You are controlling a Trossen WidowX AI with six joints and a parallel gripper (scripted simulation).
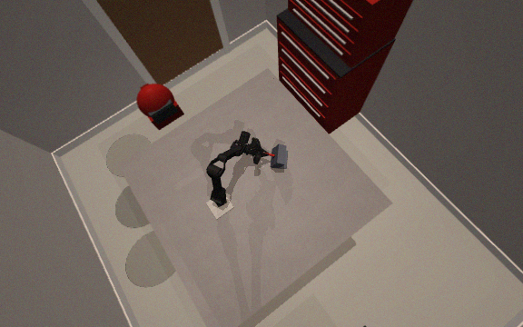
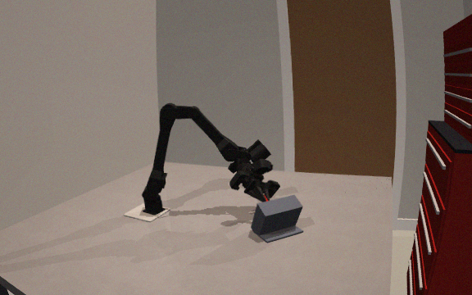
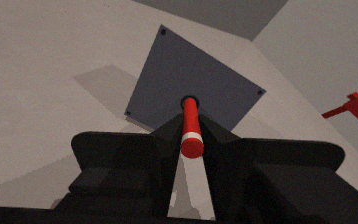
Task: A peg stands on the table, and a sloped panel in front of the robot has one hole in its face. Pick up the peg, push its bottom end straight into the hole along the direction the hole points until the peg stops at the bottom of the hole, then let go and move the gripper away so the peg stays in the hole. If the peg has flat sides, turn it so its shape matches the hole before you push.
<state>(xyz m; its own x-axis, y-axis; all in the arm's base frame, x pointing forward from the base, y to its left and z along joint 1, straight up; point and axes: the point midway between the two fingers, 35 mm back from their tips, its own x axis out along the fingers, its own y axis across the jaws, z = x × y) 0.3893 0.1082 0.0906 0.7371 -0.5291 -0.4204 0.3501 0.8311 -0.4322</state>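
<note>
The grey sloped panel lies 50 mm ahead of my gripper tip, 40 mm to the right of it and 30 mm below it. From my gripper tip the other things lie so: red peg (10 mm behind, 10 mm to the left, 10 mm above).
</note>
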